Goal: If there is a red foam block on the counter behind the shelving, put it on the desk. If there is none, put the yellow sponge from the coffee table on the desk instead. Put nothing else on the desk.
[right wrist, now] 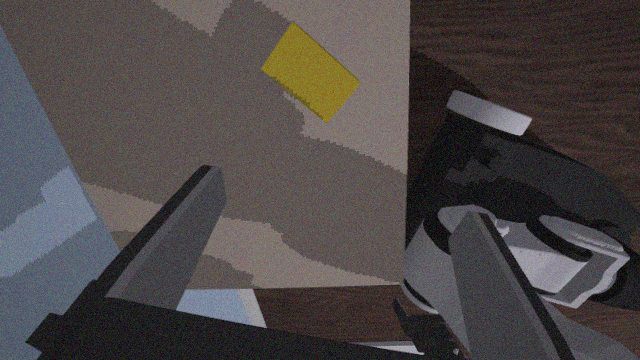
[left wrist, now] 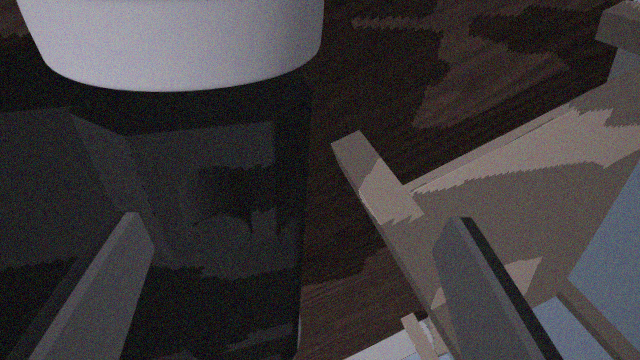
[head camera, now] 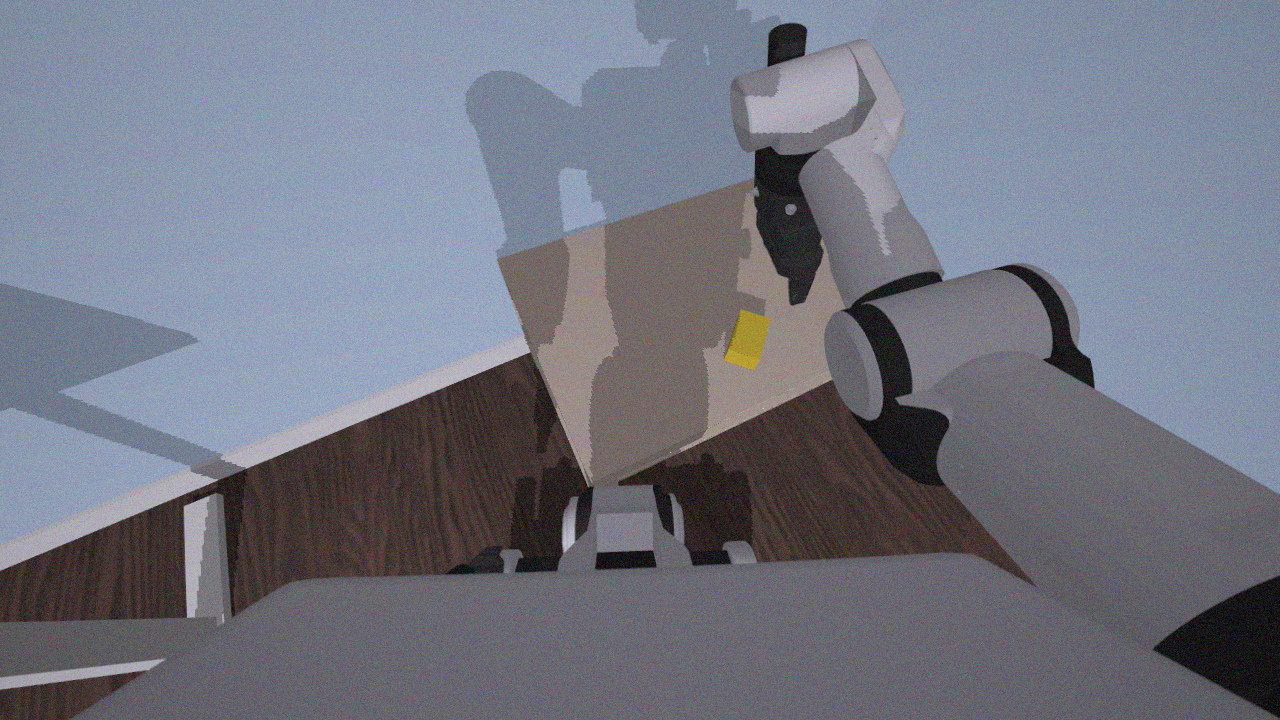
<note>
I see my left gripper (head camera: pixel 496 579), my right gripper (head camera: pixel 783 272) and a yellow sponge (head camera: pixel 747 340).
The yellow sponge shows as well in the right wrist view (right wrist: pixel 298 63). My left gripper is seen too in the right wrist view (right wrist: pixel 410 300). My right gripper is seen too in the right wrist view (right wrist: pixel 340 205). The left wrist view does not show the yellow sponge: it is out of frame.
</note>
